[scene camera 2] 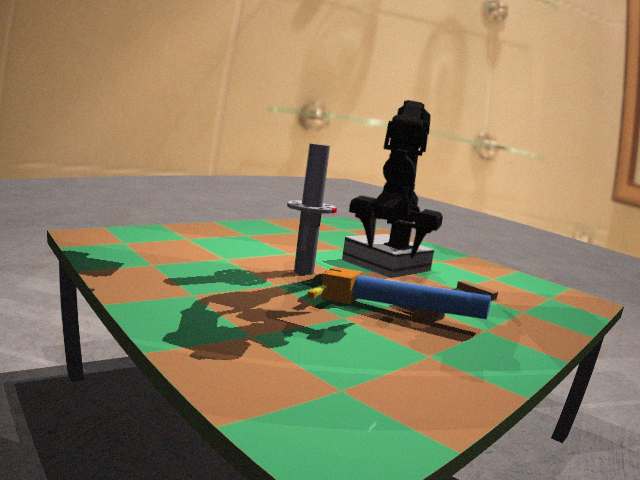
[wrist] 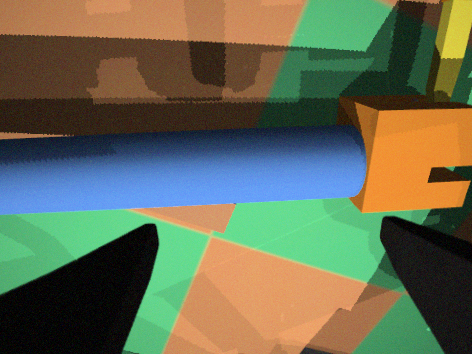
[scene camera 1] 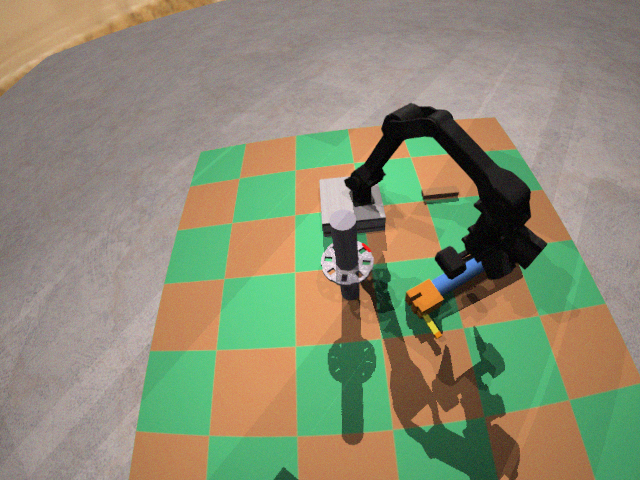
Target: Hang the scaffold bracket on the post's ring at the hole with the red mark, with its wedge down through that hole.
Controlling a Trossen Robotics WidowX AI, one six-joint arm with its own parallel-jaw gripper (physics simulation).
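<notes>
The scaffold bracket has a blue tube [scene camera 1: 457, 276] [scene camera 2: 421, 296] [wrist: 200, 167], an orange head [scene camera 1: 424, 296] [scene camera 2: 338, 285] [wrist: 410, 150] and a yellow wedge [scene camera 1: 431, 325] [scene camera 2: 316, 292] [wrist: 455, 30]. It lies low over the table, to the right of the post in scene camera 1. The dark post [scene camera 1: 344, 248] [scene camera 2: 315, 175] stands upright and carries a pale ring [scene camera 1: 364, 269] [scene camera 2: 295, 205]. The red mark [scene camera 1: 366, 246] [scene camera 2: 333, 209] is on the ring's rim. My gripper [scene camera 2: 392, 250] [wrist: 268, 230] is open and empty. In the wrist view the tube runs roughly parallel to the line between its fingertips.
The arm's grey base block [scene camera 1: 330, 201] [scene camera 2: 361, 258] stands behind the post in scene camera 1. A small dark brown bar [scene camera 1: 440, 195] [scene camera 2: 478, 290] lies on the checkered table, right of the base. Shadows of the arm and post fall across the squares.
</notes>
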